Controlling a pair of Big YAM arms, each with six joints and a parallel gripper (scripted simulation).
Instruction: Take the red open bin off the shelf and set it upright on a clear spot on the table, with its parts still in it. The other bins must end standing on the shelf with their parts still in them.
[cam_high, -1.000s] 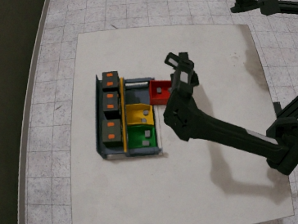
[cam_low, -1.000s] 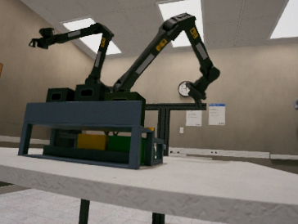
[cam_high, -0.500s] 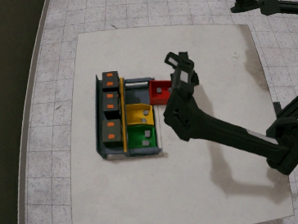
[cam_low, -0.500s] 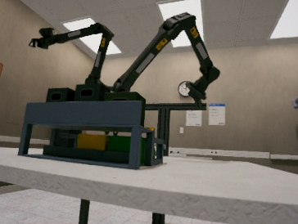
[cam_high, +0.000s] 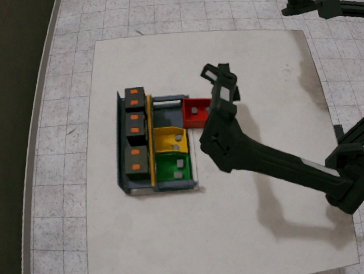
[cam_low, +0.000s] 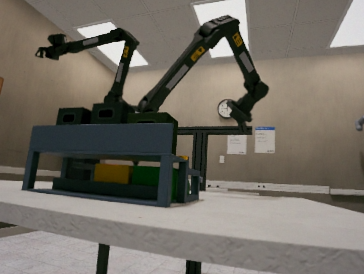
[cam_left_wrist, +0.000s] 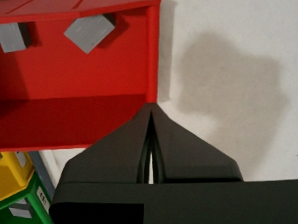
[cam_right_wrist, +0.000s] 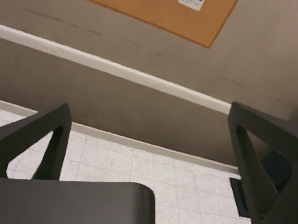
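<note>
My left gripper is now 80 mm short of the red bin and 60 mm above it. Also, from my left hand: green bin (240 mm ahead, 230 mm to the left, 70 mm below); then yellow bin (240 mm ahead, 120 mm to the left, 70 mm below).
</note>
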